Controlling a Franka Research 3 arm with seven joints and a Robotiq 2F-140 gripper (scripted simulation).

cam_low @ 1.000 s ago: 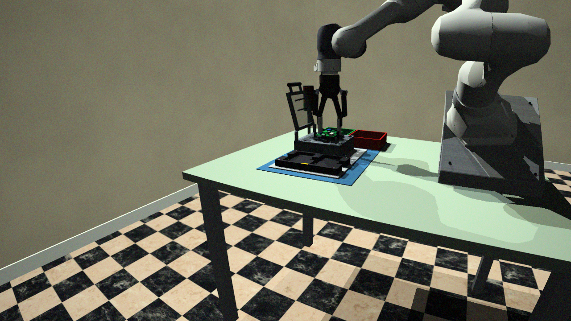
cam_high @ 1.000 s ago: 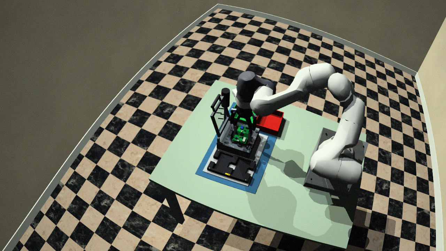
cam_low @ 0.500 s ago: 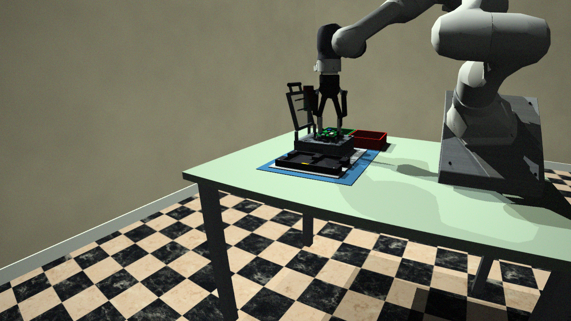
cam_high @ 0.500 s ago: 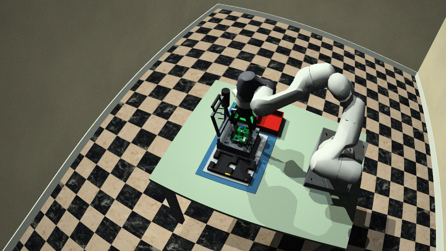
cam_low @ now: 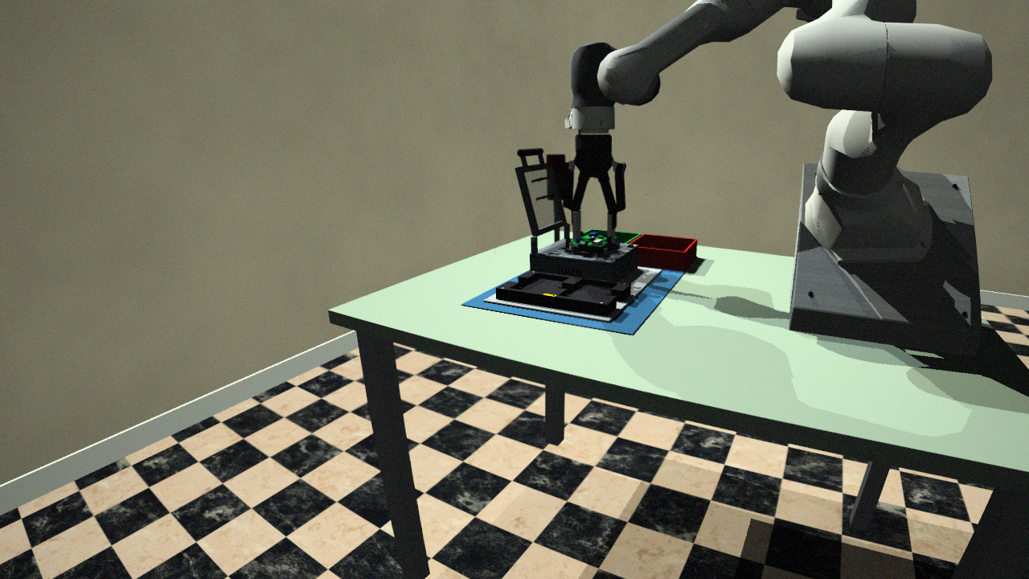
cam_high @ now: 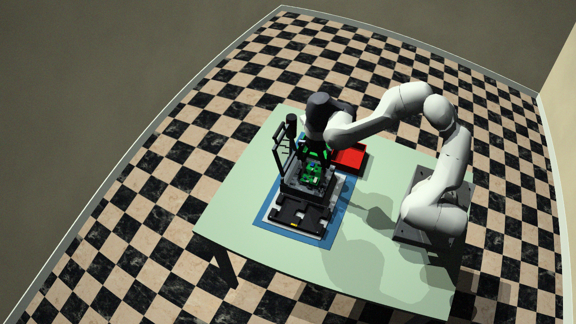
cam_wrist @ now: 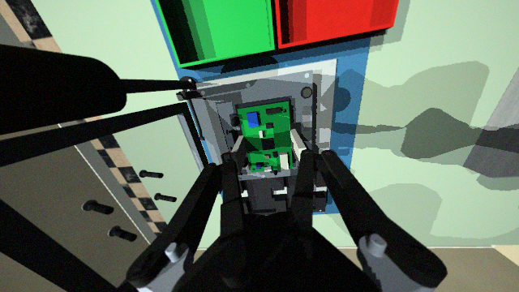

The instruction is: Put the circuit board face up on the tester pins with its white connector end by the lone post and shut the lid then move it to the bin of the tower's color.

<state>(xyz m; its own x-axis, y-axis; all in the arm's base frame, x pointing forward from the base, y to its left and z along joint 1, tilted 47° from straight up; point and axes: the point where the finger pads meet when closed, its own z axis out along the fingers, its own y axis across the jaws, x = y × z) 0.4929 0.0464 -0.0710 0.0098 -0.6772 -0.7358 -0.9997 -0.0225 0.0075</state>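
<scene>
The green circuit board lies 20 mm below my hand. Round my hand: tester plate: 10 mm ahead, 10 mm to the left, 30 mm below; tester lid: 130 mm ahead, 80 mm above; green bin: 50 mm ahead, 200 mm to the right, 90 mm below.
</scene>
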